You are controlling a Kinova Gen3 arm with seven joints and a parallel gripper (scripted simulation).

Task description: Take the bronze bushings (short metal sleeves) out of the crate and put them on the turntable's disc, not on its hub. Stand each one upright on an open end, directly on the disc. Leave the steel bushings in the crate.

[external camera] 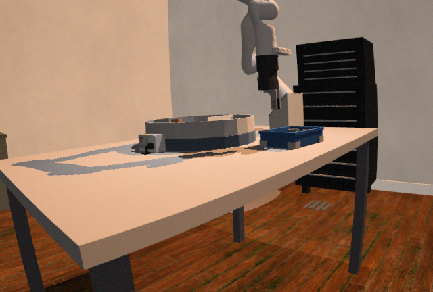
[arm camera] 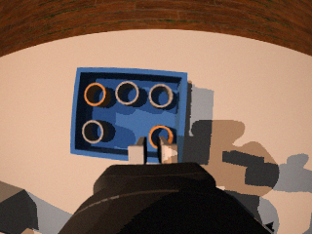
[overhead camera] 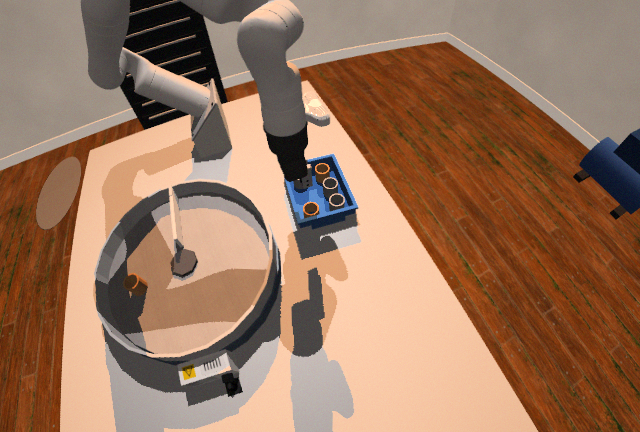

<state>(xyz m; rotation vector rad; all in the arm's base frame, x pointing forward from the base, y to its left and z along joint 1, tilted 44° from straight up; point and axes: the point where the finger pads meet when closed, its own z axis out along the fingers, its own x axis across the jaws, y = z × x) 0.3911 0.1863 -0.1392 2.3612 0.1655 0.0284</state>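
Right now the blue crate is 4 cm behind my hand, 3 cm to the left of it and 11 cm below it. The rest, counted from my hand: turntable disc: 8 cm ahead, 31 cm to the right, 9 cm below.
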